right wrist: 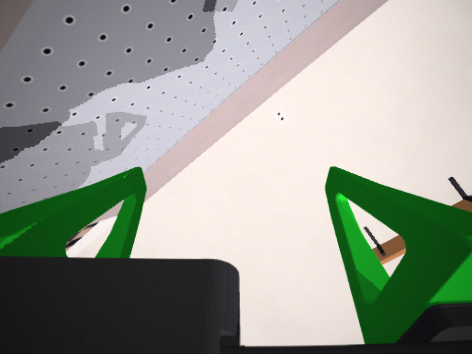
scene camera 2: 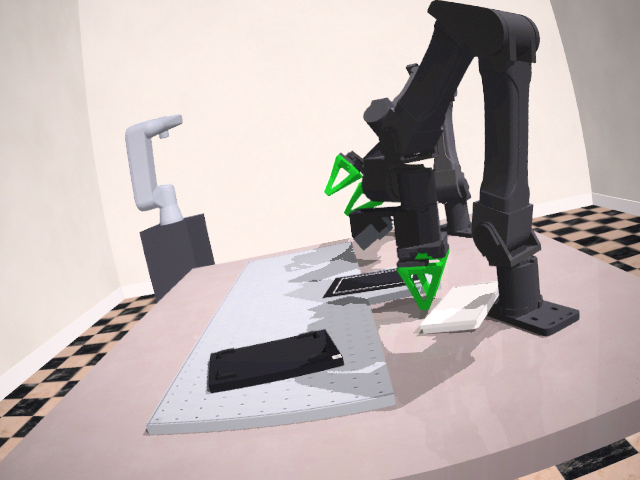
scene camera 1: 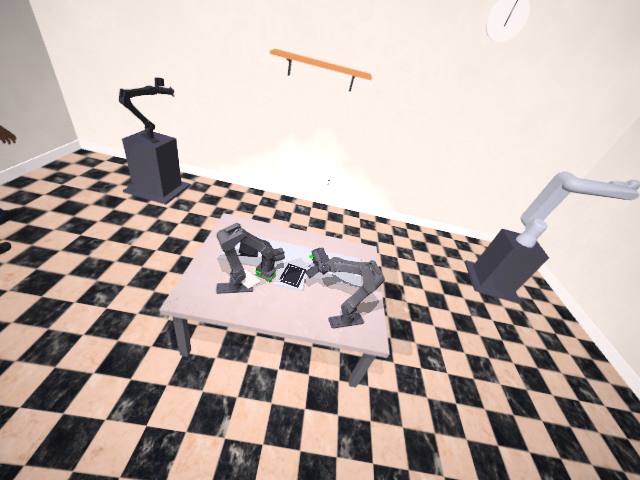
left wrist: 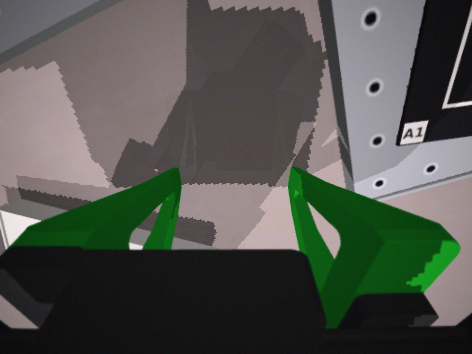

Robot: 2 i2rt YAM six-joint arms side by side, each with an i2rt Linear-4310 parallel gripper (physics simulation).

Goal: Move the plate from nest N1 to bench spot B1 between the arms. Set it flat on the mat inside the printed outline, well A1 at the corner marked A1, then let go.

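Pixels of known places: left gripper, fingertip midpoint: (scene camera 2: 428, 302) (scene camera 1: 265, 279) (left wrist: 234, 176); right gripper, fingertip midpoint: (right wrist: 235, 177) (scene camera 2: 336, 204); left arm's base, link origin: (scene camera 2: 520, 313) (scene camera 1: 234, 288); right arm's base, link origin: (scene camera 2: 460, 231) (scene camera 1: 346, 321).
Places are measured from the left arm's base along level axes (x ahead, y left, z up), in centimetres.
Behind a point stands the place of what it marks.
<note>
The white plate (scene camera 1: 250, 280) @[x 3.3, y -8.7, z 2.3 cm] (scene camera 2: 455, 314) @[x 8.4, y -4.7, z 1.8 cm] lies on the table top beside the left arm's base, away from the black nest (scene camera 1: 248, 251) @[x 28.2, y -8.8, z 2.5 cm] (scene camera 2: 273, 357) @[x 32.4, y -8.7, z 2.5 cm]; a corner of the plate (left wrist: 14, 227) @[x 11.7, y -6.2, z 1.4 cm] shows at the left edge of the left wrist view. The black mat (scene camera 1: 292, 275) @[x 6.7, y -34.5, z 1.5 cm] (scene camera 2: 369, 282) @[x 8.5, y -34.3, z 1.5 cm] (left wrist: 424, 105) @[x 4.1, y -26.7, z 1.5 cm] carries a white outline and the A1 label (left wrist: 413, 132) @[x 3.2, y -25.9, z 1.5 cm]. My left gripper (scene camera 1: 264, 277) @[x 5.7, y -17.7, z 0.1 cm] (scene camera 2: 424, 304) @[x 5.7, y -17.7, z 0.1 cm] (left wrist: 234, 176) @[x 5.7, y -17.7, z 0.1 cm] is partly open and empty, low over the table between plate and mat. My right gripper (scene camera 2: 337, 203) @[x 6.6, y -49.2, z 14.5 cm] (right wrist: 235, 177) @[x 6.6, y -49.2, z 14.5 cm] is wide open, empty and raised beyond the mat.
A perforated grey board (scene camera 2: 258, 310) @[x 28.4, y -36.8, z 1.3 cm] (right wrist: 165, 102) @[x 17.3, y -59.5, z 1.3 cm] runs along the far side of the table (scene camera 1: 248, 310) @[x -16.0, y -6.7, z 0.0 cm] and bears the nest. Both arms stand on the table; the right arm (scene camera 1: 361, 289) @[x -30.6, y -58.6, z 30.3 cm] reaches in toward the mat. Other robots stand on pedestals (scene camera 1: 155, 165) (scene camera 1: 509, 266) off the table.
</note>
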